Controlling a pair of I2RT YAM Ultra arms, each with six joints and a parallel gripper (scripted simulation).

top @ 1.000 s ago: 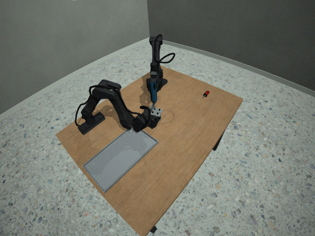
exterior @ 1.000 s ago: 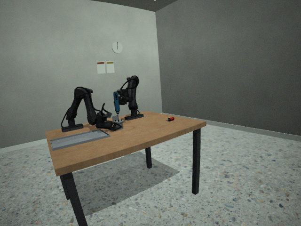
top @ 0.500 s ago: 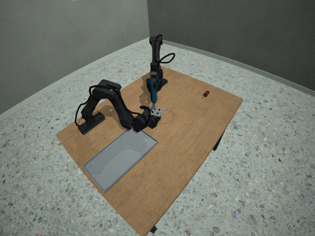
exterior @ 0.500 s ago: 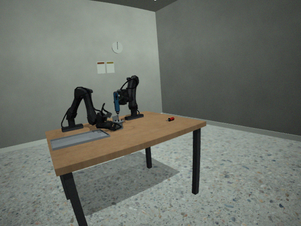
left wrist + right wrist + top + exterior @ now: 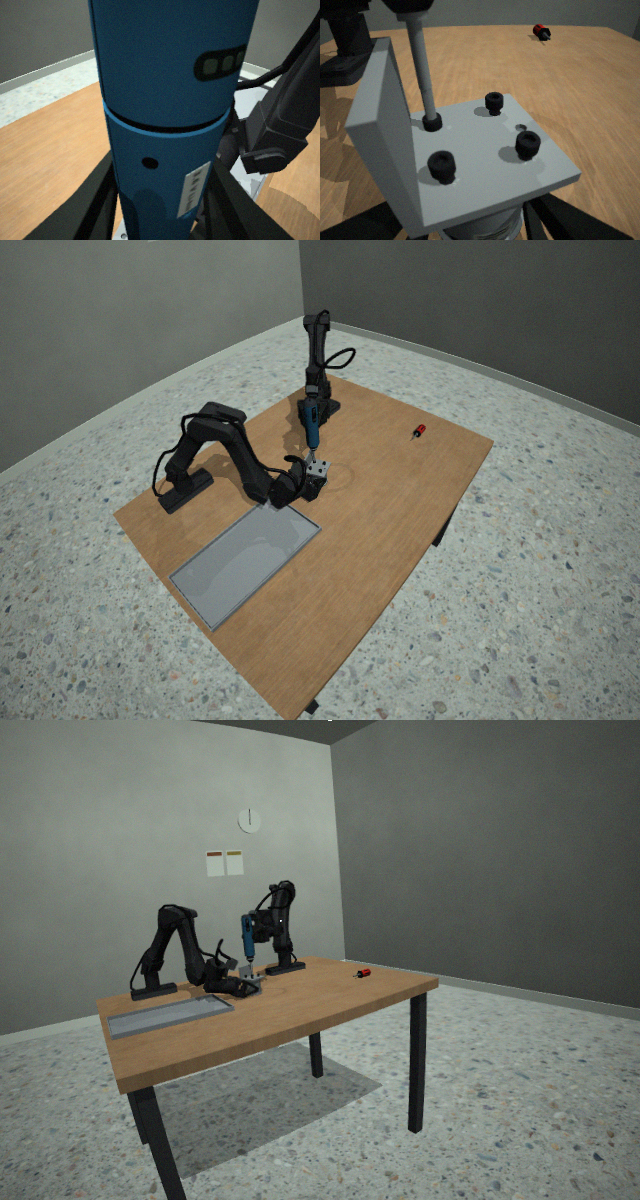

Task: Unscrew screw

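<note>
The joint module is 1 cm above my right hand. From my right hand the other things lie so: grey L-shaped bracket 5 cm above; flat grey tray 35 cm to the right, 7 cm ahead, 2 cm below; screw 4 cm above, 2 cm behind, 1 cm to the left.
</note>
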